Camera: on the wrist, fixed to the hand. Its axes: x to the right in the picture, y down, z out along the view.
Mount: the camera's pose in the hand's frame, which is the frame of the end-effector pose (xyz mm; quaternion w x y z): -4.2 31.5 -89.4 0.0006 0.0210 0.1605 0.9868
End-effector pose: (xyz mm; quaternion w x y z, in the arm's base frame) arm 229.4 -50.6 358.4 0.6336 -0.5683 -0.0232 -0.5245
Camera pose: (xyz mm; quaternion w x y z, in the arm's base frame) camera 198.6 -120.6 302.3 0.5336 0.0743 0.6515 0.5342
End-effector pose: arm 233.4 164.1 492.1 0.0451 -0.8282 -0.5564 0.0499
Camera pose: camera 272.6 146.6 576.7 0.0575 -0.5566 0.8252 -0.0767
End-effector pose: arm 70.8 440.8 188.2 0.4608 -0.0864 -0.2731 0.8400
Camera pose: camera 85.7 457.8 96.1 0.7830 0.3947 -0.1767 -0.4471
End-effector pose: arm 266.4 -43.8 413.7 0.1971 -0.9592 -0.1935 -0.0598
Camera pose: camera 271.5 -107.8 483.5 0.1103 -0.1778 0.9768 0.0446
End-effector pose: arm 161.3 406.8 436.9 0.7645 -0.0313 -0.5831 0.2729
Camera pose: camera 229.8 455.8 393.3 0.1746 0.6032 -0.1590 -0.7618
